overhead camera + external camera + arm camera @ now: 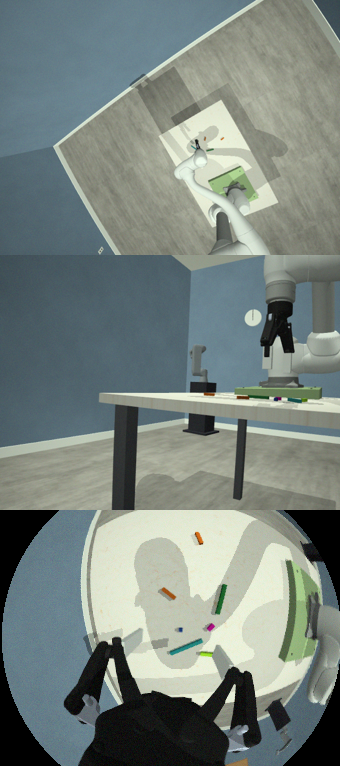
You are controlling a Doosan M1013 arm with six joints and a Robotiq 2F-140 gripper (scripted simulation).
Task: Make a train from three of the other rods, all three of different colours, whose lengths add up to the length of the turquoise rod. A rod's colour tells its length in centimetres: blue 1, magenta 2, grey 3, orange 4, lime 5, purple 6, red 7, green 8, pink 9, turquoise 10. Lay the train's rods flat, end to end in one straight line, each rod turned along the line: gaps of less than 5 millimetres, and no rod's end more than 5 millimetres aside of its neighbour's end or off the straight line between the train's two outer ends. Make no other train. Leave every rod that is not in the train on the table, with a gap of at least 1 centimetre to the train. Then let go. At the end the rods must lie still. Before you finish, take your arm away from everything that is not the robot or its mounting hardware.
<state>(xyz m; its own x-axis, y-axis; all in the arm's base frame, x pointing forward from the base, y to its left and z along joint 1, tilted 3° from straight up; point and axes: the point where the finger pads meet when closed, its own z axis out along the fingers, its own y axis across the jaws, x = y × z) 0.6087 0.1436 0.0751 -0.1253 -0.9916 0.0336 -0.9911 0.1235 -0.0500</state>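
Now: hand 10 cm above the small blue rod. Also, from my hand: magenta rod 10 cm below, 8 cm behind, 2 cm to the right; then lime rod 10 cm below, 9 cm behind, 6 cm to the left; then turquoise rod 10 cm below, 5 cm to the left, 2 cm behind.
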